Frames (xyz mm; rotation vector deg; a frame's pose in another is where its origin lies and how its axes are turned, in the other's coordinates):
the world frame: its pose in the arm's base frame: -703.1 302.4 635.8 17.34 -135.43 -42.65
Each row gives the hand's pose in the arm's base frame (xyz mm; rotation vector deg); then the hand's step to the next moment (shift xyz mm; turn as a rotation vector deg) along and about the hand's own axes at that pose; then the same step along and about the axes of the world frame.
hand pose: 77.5 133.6 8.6 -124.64 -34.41 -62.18
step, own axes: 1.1 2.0 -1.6 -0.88 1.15 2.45
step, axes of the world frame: 0.6 -1.4 -2.3 -2.64 -0.68 0.80
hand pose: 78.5 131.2 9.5 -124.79 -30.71 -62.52
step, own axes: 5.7 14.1 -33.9 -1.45 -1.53 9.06
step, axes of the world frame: 25.9 -18.1 -19.5 -7.75 3.08 4.11
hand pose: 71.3 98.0 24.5 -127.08 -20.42 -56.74
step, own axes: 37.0 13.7 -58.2 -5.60 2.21 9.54
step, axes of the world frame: 44.7 -12.4 -52.9 -8.85 -1.73 6.77
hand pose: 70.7 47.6 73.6 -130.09 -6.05 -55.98
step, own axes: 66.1 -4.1 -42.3 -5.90 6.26 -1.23
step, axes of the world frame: 31.9 11.7 -70.8 0.73 -7.56 4.22
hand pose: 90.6 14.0 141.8 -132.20 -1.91 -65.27
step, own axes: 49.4 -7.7 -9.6 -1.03 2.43 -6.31
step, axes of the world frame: 8.6 18.1 -46.8 6.03 -3.23 0.05
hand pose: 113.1 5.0 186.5 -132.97 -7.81 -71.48
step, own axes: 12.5 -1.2 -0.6 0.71 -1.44 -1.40
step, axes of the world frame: 0.9 5.3 -11.4 1.54 1.45 -0.21
